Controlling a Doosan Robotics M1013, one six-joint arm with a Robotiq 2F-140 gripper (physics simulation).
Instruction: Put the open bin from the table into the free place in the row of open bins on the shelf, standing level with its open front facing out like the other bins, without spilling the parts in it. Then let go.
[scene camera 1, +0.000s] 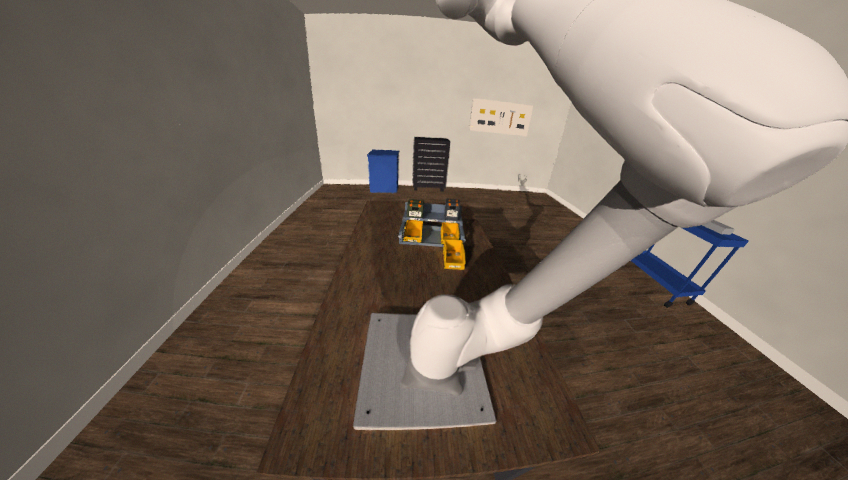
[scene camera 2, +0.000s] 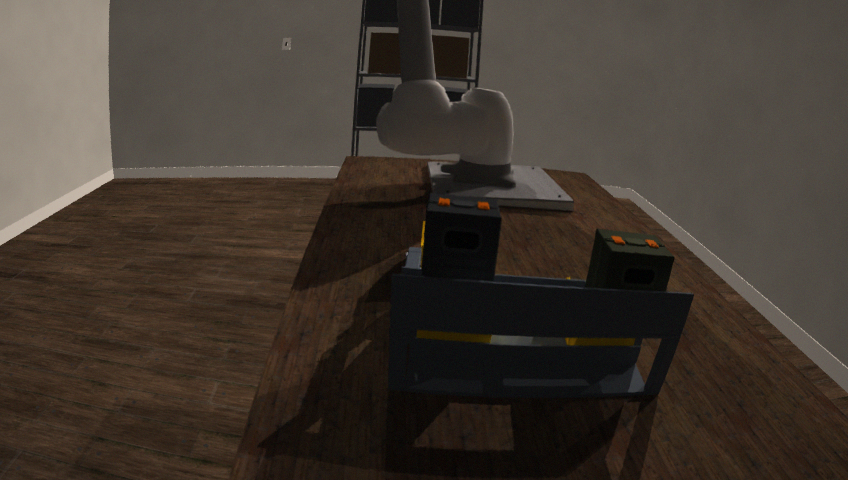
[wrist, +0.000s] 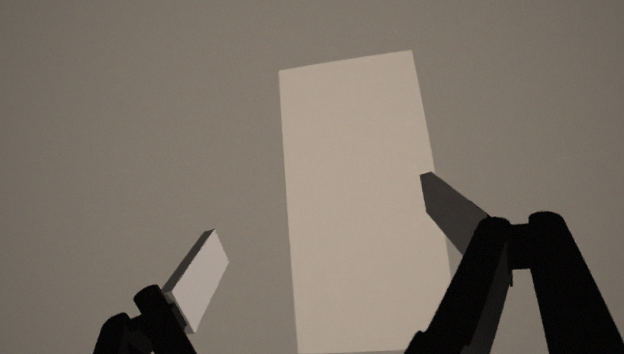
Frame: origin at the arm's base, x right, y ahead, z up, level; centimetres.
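Seen in the pictures: gripper, between the fingertips: (wrist: 319, 221); arm's base, origin of its link: (scene camera 1: 433, 364) (scene camera 2: 484, 177).
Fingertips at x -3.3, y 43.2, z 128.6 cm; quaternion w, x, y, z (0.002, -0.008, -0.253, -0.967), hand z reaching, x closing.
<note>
Offsets run from my fingertips to a thing's middle. Level surfaces: height alone.
A yellow open bin @[dx +9.7, dy +19.2, dz -126.9 cm] (scene camera 1: 454, 255) stands upright on the table @[dz -130.7 cm] (scene camera 1: 392, 279) in front of the shelf's right end in scene camera 1, with small dark parts in it. The grey-blue shelf (scene camera 1: 432, 243) (scene camera 2: 538, 309) has two yellow bins on its lower level, one at the left (scene camera 1: 412, 230) and one at the right (scene camera 1: 450, 230), with a gap between them. My gripper (wrist: 319, 221) is open and empty in the wrist view, facing a plain surface with a pale rectangle. It does not show in the scene cameras, so its distance from the bin cannot be told.
A black case @[dx +7.4, dy +50.0, dz -114.4 cm] (scene camera 2: 461, 240) and a dark green case @[dx -15.7, dy +49.2, dz -115.6 cm] (scene camera 2: 636, 264) stand on the shelf's upper level. The arm's base is on a grey plate (scene camera 1: 386, 410) (scene camera 2: 535, 204). The arm rises to the right in scene camera 1. A blue cart (scene camera 1: 667, 279) stands at the right.
</note>
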